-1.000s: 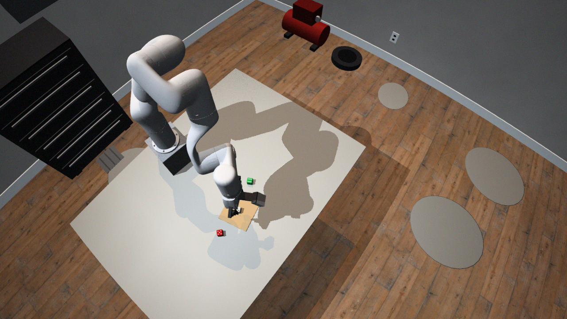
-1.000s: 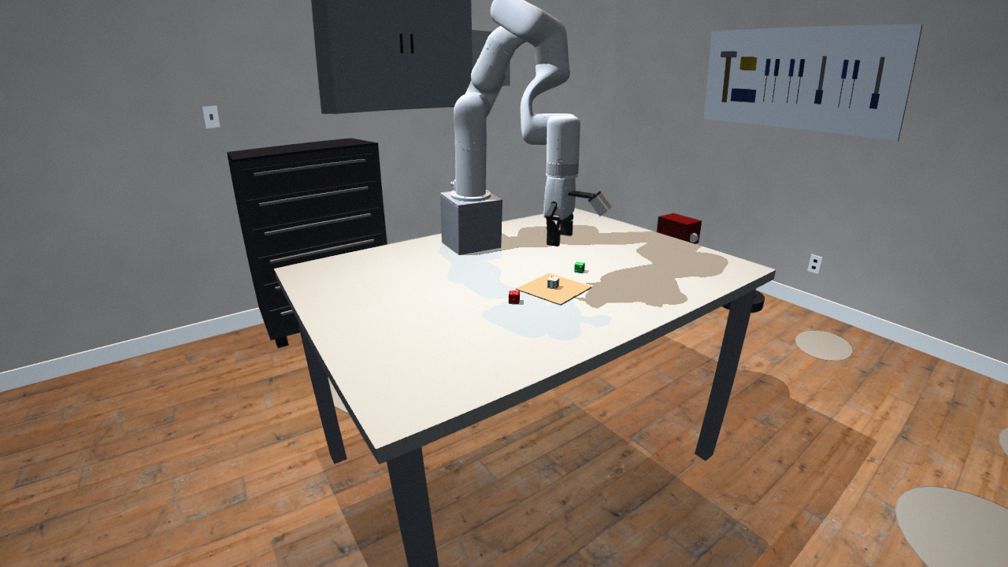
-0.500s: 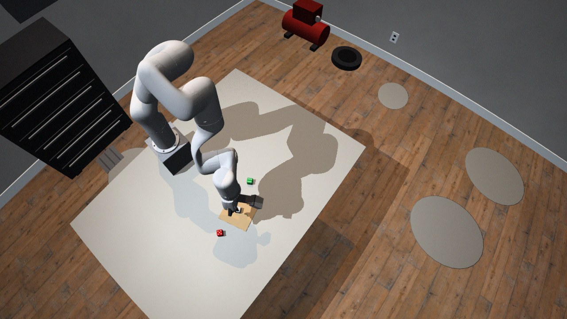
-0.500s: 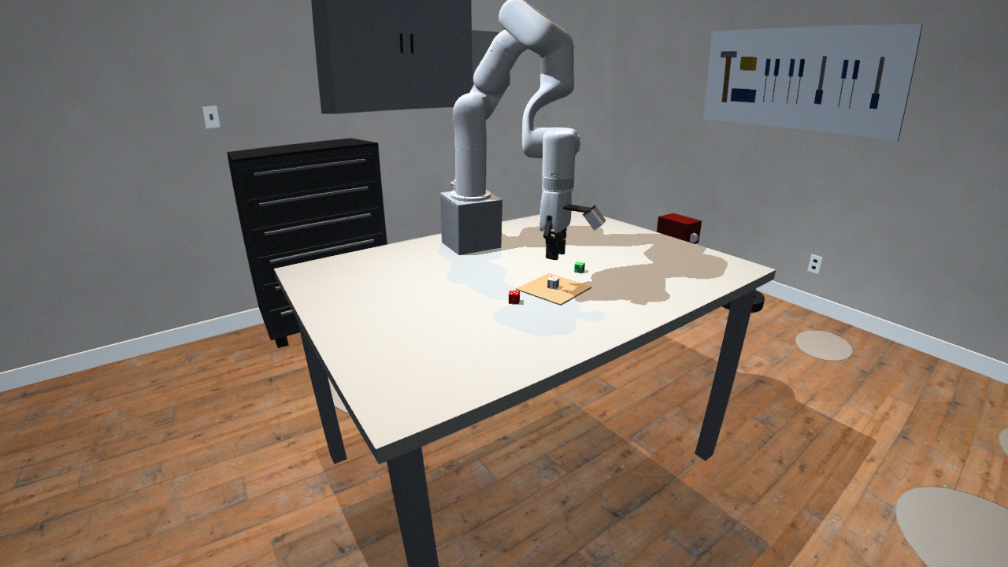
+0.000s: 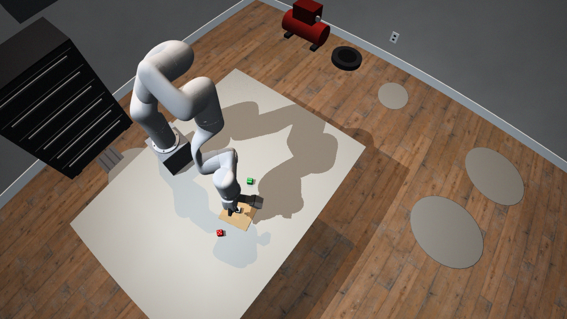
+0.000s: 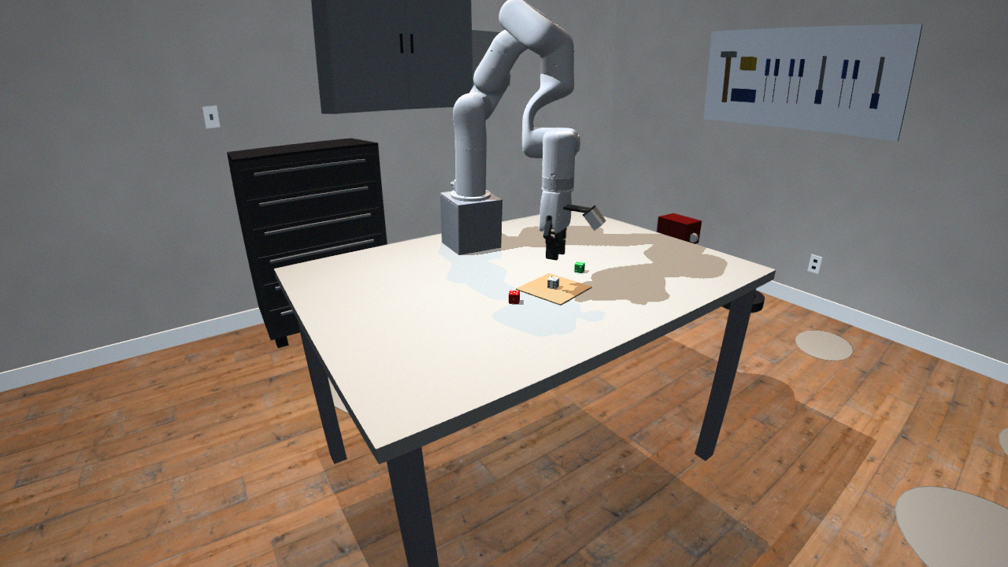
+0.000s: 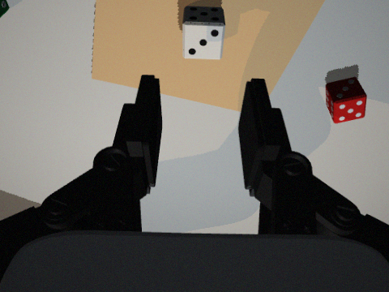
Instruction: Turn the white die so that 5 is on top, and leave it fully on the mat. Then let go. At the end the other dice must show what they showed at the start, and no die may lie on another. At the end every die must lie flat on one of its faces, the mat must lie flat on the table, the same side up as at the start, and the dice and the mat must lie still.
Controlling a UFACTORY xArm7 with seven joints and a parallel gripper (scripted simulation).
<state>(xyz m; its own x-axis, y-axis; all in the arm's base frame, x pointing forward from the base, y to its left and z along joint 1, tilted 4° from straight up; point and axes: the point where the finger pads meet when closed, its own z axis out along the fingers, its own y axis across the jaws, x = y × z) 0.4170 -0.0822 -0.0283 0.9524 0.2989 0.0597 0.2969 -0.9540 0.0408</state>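
Now: hand 90 mm above the white die. From my hand the other things lie so: green die (30 mm behind, 140 mm to the left, 100 mm below); then red die (20 mm behind, 130 mm to the right, 100 mm below); then tan mat (110 mm below).
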